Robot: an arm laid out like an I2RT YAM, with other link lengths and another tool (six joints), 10 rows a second.
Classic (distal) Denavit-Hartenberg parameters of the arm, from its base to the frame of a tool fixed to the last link. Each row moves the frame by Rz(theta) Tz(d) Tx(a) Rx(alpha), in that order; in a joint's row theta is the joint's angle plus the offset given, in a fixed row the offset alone. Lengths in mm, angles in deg.
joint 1: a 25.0, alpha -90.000, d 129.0, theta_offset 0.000
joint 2: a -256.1, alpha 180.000, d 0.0, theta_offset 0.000
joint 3: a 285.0, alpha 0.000, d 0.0, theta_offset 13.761
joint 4: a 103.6, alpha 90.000, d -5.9, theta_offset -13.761
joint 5: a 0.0, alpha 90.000, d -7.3, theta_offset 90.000
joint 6: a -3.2, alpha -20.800, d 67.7, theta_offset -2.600
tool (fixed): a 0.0, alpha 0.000, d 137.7, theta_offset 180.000
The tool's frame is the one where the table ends.
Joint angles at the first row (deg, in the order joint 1, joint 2, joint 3, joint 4, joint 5, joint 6):
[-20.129 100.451 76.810 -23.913 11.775 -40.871]
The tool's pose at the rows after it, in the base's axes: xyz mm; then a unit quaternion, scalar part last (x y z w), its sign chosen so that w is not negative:
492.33 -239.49 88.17 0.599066 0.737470 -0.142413 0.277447
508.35 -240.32 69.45 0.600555 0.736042 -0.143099 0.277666
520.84 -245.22 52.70 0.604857 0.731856 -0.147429 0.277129
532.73 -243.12 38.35 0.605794 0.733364 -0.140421 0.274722
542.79 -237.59 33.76 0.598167 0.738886 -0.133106 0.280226
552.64 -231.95 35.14 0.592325 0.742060 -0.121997 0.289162
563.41 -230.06 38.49 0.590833 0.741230 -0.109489 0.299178
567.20 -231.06 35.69 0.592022 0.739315 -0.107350 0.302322
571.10 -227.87 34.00 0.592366 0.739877 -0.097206 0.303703
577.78 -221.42 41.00 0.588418 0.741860 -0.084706 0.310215
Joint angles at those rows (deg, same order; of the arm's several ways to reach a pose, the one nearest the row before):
[-18.988 104.317 78.829 -21.102 12.391 -39.992]
[-18.372 108.710 80.503 -18.464 13.004 -39.376]
[-18.195 112.928 82.611 -16.527 13.884 -38.851]
[-17.843 116.096 84.283 -15.207 13.362 -38.147]
[-17.230 117.331 84.725 -13.718 12.657 -38.494]
[-16.700 117.773 84.990 -12.308 11.779 -38.583]
[-16.523 118.472 85.867 -10.994 10.901 -38.321]
[-16.523 119.263 86.131 -10.024 10.900 -38.145]
[-16.436 119.531 86.046 -9.231 10.023 -37.619]
[-15.998 119.095 86.307 -8.877 9.058 -37.353]

